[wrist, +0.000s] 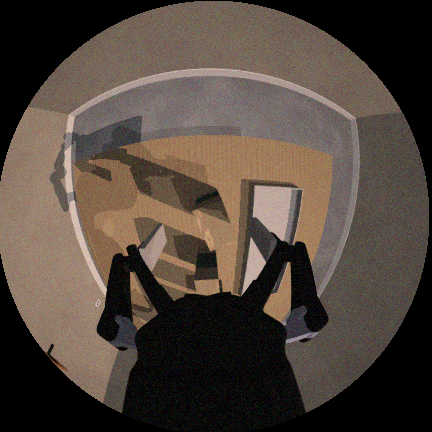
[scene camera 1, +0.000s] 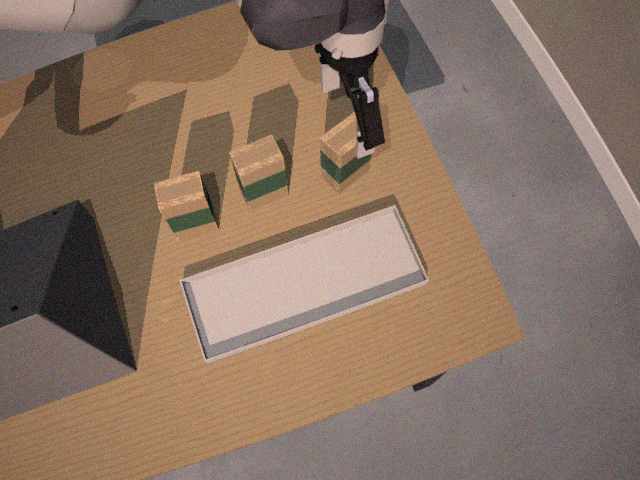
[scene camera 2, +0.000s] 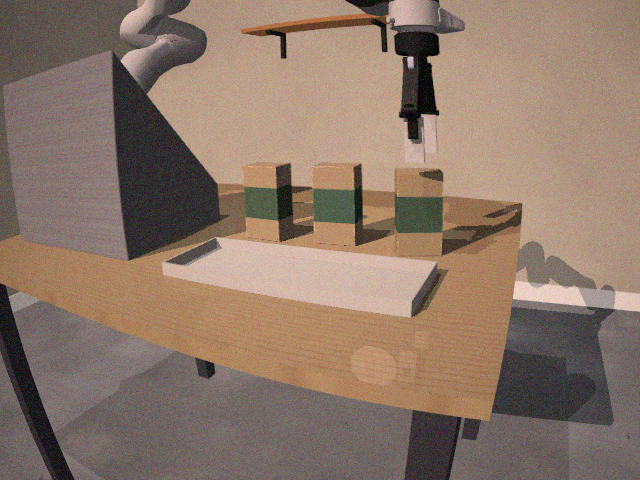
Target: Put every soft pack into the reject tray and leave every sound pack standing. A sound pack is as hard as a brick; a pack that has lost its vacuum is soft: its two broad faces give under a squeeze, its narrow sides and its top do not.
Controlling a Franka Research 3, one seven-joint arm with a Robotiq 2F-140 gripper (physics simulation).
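Three tan packs with green bands stand upright in a row behind the white reject tray (scene camera 1: 310, 279) (scene camera 2: 310, 273) (wrist: 272, 205), which is empty. The right pack (scene camera 1: 333, 166) (scene camera 2: 418, 214) (wrist: 217, 232) is turned at an angle to the others. The middle pack (scene camera 1: 258, 160) (scene camera 2: 337, 204) (wrist: 206, 286) and the left pack (scene camera 1: 183, 198) (scene camera 2: 261, 204) stand apart from it. My gripper (scene camera 1: 347, 113) (scene camera 2: 422, 146) (wrist: 207, 229) is open and empty, its fingertips just above the right pack's top. One finger partly covers that pack in the first scene view. Softness cannot be seen.
A large grey wedge-shaped block (scene camera 1: 85, 268) (scene camera 2: 62, 165) stands on the table left of the packs and tray. The table's right edge lies beyond the right pack. A wooden wall shelf (scene camera 2: 320, 23) is behind, high up.
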